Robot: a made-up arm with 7 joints. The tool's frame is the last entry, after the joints.
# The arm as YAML. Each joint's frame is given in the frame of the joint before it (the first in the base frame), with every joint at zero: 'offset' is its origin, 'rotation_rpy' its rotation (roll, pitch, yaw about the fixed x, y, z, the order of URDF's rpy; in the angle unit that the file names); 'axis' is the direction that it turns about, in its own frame. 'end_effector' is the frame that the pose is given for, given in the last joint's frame.
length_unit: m
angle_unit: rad
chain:
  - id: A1
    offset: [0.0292, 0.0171, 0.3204]
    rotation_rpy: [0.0, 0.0, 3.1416]
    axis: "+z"
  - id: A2
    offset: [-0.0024, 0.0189, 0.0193]
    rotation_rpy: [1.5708, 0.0, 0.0]
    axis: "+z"
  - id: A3
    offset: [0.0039, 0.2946, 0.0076]
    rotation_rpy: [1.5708, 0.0, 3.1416]
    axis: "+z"
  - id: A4
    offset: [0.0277, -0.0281, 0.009]
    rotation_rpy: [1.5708, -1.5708, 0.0]
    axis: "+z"
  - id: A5
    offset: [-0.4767, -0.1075, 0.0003]
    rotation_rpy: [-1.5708, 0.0, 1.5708]
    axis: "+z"
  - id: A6
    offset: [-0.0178, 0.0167, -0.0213]
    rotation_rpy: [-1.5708, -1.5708, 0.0]
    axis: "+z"
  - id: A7
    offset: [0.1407, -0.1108, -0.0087]
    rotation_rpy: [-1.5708, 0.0, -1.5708]
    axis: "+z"
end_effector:
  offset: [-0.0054, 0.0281, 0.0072]
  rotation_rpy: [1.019, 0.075, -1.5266]
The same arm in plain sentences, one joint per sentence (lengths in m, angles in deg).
The arm has seven revolute joints in a row. What follows holds with every joint at zero, and every direction is one of the base frame's. Joint 1 lies 0.0292 m along +x and 0.0171 m along +y and 0.3204 m along +z from the base frame's origin and rotates about +z. Joint 2 lies 0.0024 m along +x and 0.0189 m along -y and 0.0193 m along +z from joint 1 and rotates about +y. Joint 3 lies 0.0039 m along -x and 0.0076 m along +y and 0.2946 m along +z from joint 2 and rotates about +z. Joint 4 lies 0.0277 m along +x and 0.0281 m along -y and 0.0090 m along +z from joint 3 and rotates about -y. Joint 5 lies 0.1075 m along +x and 0.0003 m along -y and 0.4767 m along -z from joint 4 and rotates about -z. Joint 6 lies 0.0178 m along +x and 0.0167 m along +y and 0.0213 m along +z from joint 5 and rotates about +y. Joint 7 lies 0.1108 m along +x and 0.0087 m along -y and 0.1407 m along -z from joint 6 and rotates about -z. The tool frame, which is the frame that the pose is given for, lies 0.0054 m along -x and 0.0281 m along -y and 0.0072 m along -z from joint 7; its axes are the base frame's turned by roll -121.62, pitch -4.30 and yaw 87.47 deg (as in URDF: about the fixed x, then y, then z).
